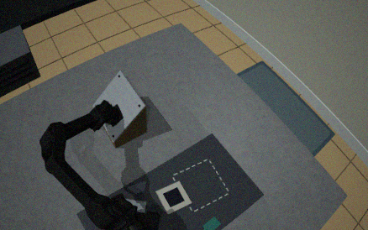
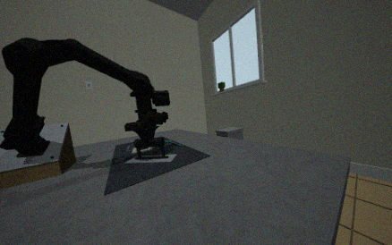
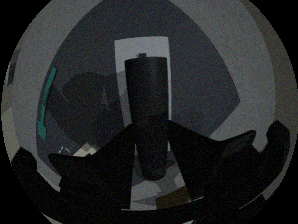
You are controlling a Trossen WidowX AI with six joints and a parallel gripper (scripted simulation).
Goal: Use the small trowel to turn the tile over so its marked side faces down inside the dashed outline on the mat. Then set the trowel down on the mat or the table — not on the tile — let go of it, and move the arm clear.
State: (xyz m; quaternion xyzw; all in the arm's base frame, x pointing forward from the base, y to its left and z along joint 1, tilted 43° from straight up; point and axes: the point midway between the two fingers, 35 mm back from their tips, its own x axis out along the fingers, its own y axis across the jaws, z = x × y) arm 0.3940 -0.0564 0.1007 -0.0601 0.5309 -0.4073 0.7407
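Now: gripper tip 160 mm to the right of the dark mat and 80 mm above it. Also, from my gripper tip: trowel: 20 mm behind, 10 mm to the left, 30 mm below; small teal piece: 130 mm ahead, 210 mm to the left, 60 mm below; tile: 40 mm behind, 190 mm to the left, 60 mm below.
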